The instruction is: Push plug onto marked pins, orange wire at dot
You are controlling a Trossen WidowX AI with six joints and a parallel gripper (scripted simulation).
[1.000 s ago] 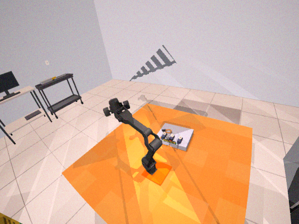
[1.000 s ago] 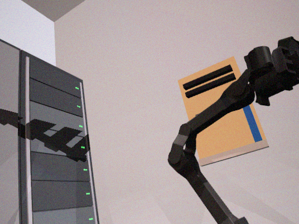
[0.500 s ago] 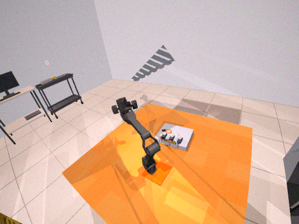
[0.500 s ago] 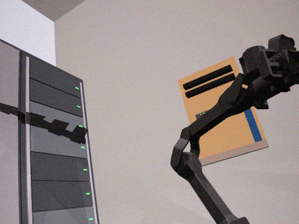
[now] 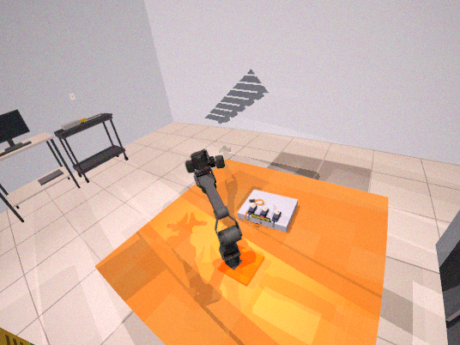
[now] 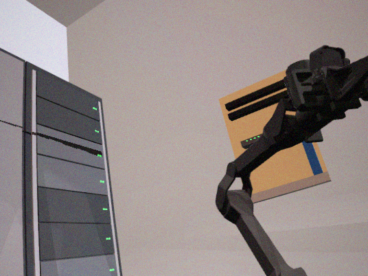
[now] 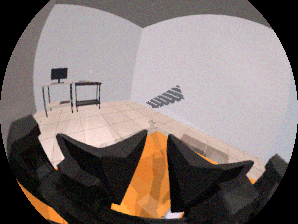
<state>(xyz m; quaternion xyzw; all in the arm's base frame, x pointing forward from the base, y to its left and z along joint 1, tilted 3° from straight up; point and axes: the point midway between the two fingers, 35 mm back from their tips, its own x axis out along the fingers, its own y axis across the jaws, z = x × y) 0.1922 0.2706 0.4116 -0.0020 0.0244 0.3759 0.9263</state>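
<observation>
My gripper tip is 390 mm above the holder, 240 mm to the left of it and 230 mm short of it.
</observation>
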